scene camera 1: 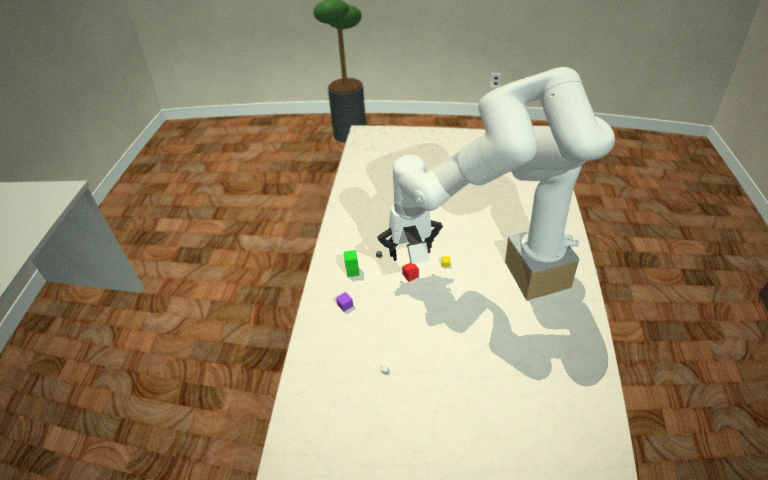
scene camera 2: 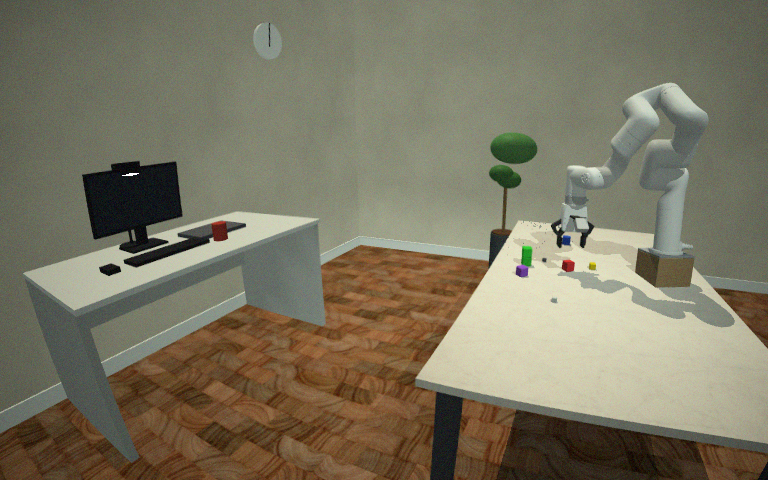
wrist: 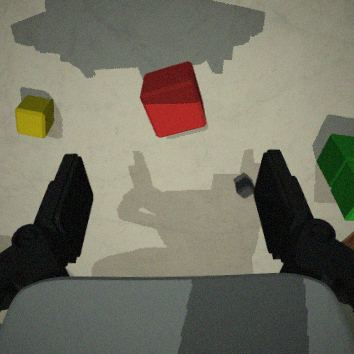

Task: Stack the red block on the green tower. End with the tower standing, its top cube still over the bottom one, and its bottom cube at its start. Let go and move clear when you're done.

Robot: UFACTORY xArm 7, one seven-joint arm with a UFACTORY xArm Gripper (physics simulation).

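Places are measured from the arm's base along level axes (x ahead, y left, z up), in metres.
Pixels of known places: gripper, fingertip midpoint: (scene camera 2: 570, 247) (wrist: 172, 172); arm's base, link origin: (scene camera 1: 543, 247) (scene camera 2: 665, 251).
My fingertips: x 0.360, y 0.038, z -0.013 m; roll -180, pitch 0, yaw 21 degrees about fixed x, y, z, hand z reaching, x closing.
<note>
Ahead of a thing's pixels: the offset from my fingertips to its top centre.
The red block {dz -0.055, dx +0.000, dy +0.001 m} (scene camera 1: 410, 272) (scene camera 2: 568, 266) (wrist: 173, 102) sits on the table, turned a little, beyond the fingertips in the wrist view. The green tower {dz -0.020, dx +0.164, dy +0.000 m} (scene camera 1: 351, 263) (scene camera 2: 526, 256) (wrist: 344, 170) is two stacked cubes and stands upright near the table's left edge; it is cut off at the right side of the wrist view. My gripper (scene camera 1: 411, 253) (scene camera 2: 571, 244) (wrist: 172, 172) is wide open and empty, above the table. It is apart from the red block, a little behind it in scene camera 1.
A yellow cube {dz -0.066, dx -0.095, dy -0.049 m} (scene camera 1: 446, 261) (scene camera 2: 592, 266) (wrist: 34, 117) is right of the red block in scene camera 1. A small dark piece {dz -0.075, dx +0.098, dy -0.068 m} (scene camera 1: 379, 254) (wrist: 244, 185) lies between tower and gripper. A purple cube {dz -0.057, dx +0.164, dy +0.120 m} (scene camera 1: 344, 301) (scene camera 2: 521, 271), a blue cube {dz -0.054, dx +0.016, dy -0.370 m} (scene camera 2: 566, 240) and a small pale piece {dz -0.074, dx +0.034, dy +0.308 m} (scene camera 1: 385, 369) are also on the table.
</note>
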